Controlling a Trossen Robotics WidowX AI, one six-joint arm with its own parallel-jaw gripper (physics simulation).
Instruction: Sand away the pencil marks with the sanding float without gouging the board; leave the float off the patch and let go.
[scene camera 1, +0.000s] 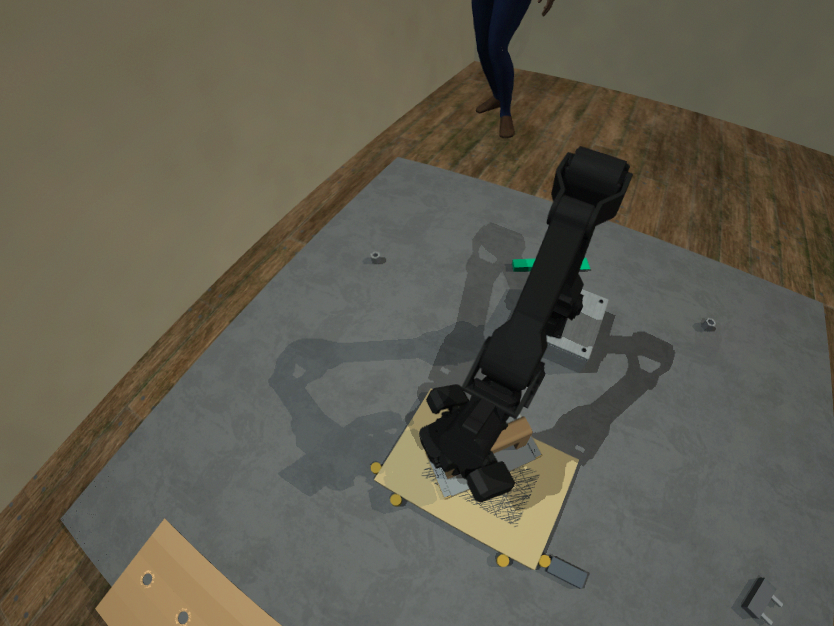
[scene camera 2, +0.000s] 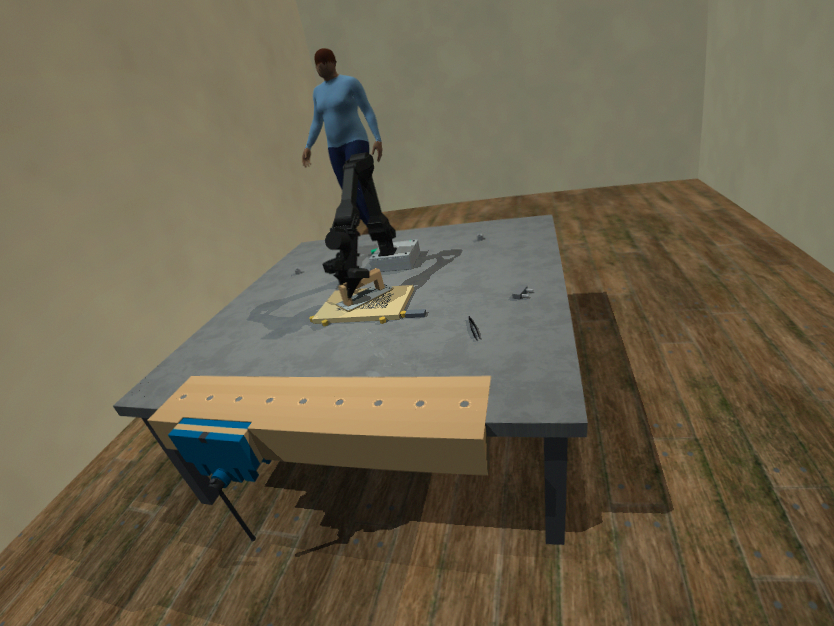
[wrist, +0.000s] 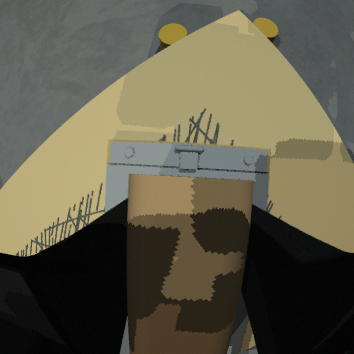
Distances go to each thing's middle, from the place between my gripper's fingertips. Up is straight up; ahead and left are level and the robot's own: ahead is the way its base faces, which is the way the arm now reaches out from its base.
I see my gripper 50 mm past the sanding float (scene camera 1: 515, 446), 40 mm to the right of it and 10 mm below it. Round my hand: pale wooden board (scene camera 1: 401, 473) (90 mm below, 50 mm to the left, 20 mm behind).
